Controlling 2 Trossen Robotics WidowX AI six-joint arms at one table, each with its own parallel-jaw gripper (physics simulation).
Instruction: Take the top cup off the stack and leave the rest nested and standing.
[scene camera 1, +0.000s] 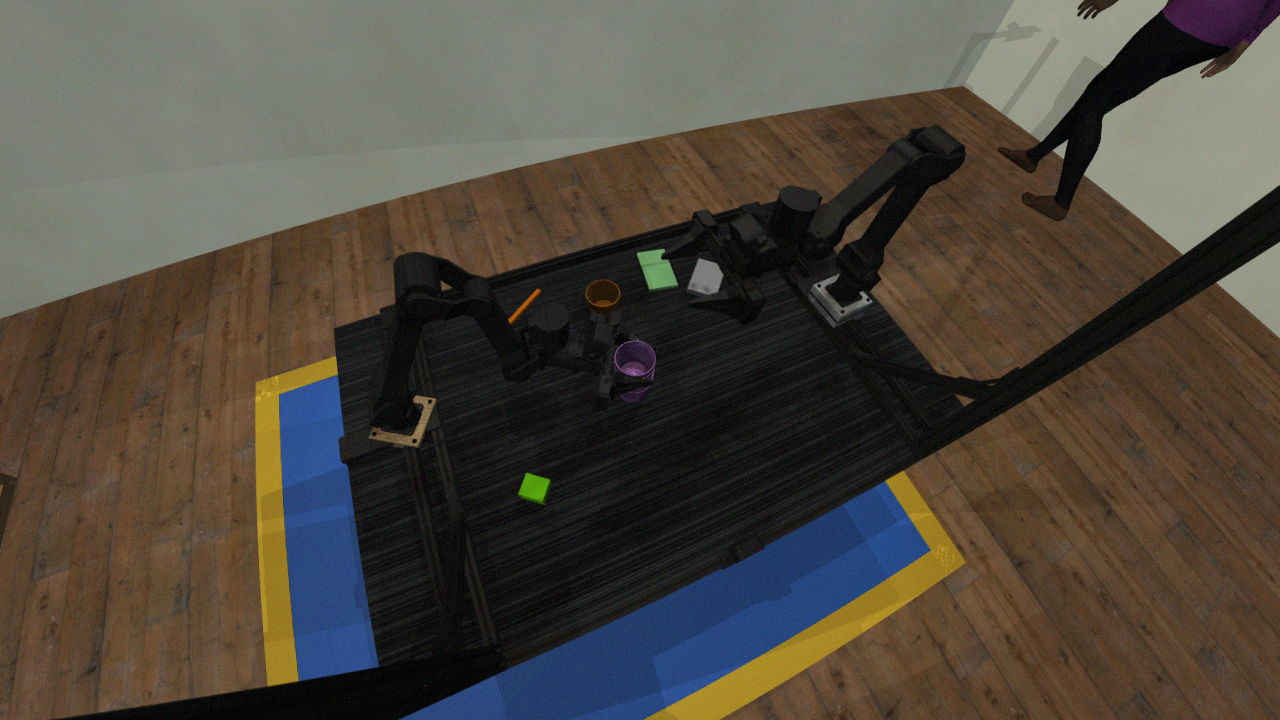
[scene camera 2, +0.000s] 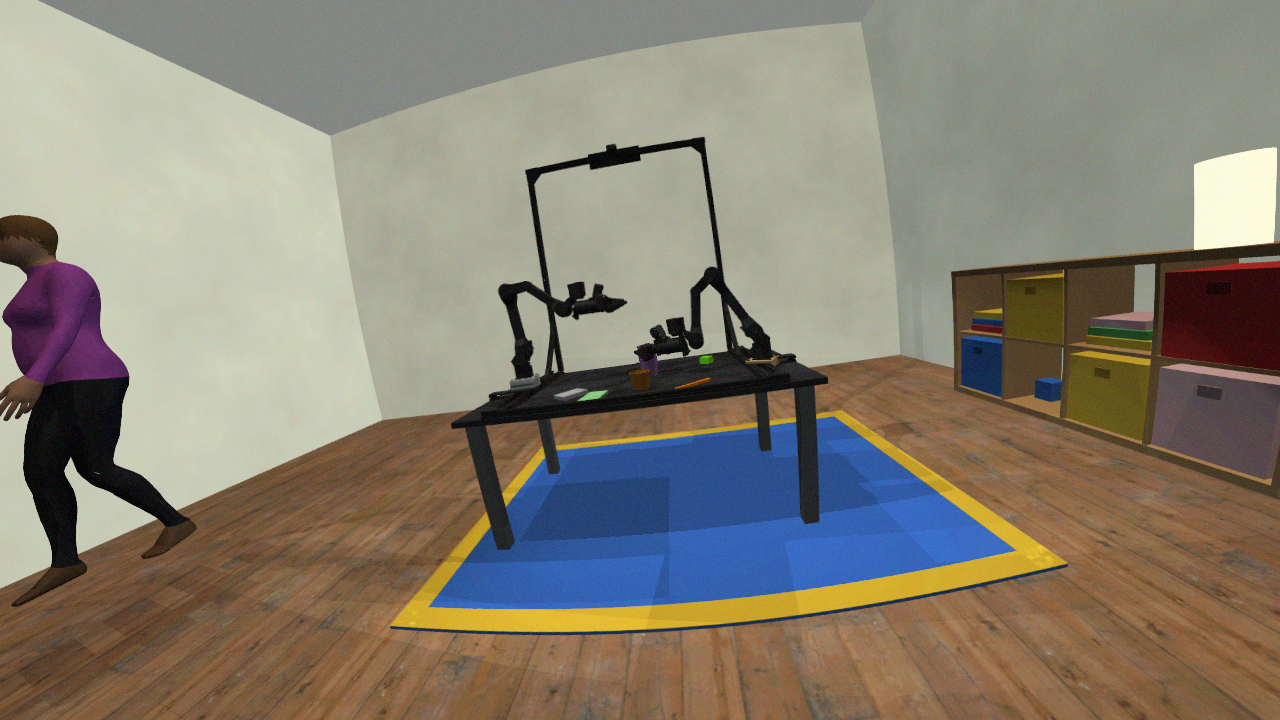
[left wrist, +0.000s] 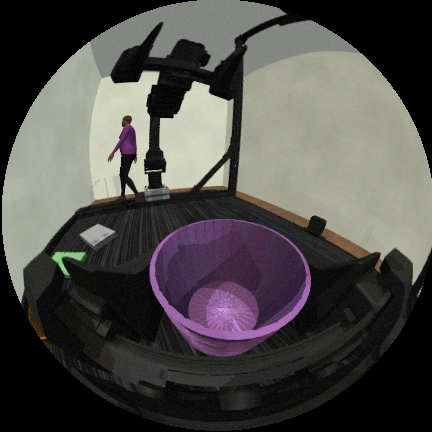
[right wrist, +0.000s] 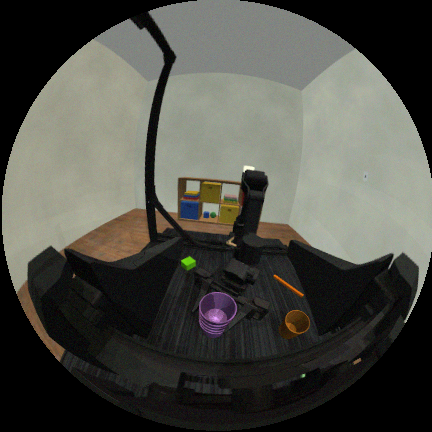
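Note:
A stack of nested purple cups stands upright near the middle of the table. Several rims show below the top one in the right wrist view. My left gripper is shut on the stack, with a finger on either side of it. Which cups the fingers touch is hidden. In scene camera 2 it is low, at the stack. My right gripper is open and empty, raised above the table, away from the stack.
An orange-brown cup stands near the stack. An orange stick, a light green pad, a grey-white block and a bright green block lie on the table.

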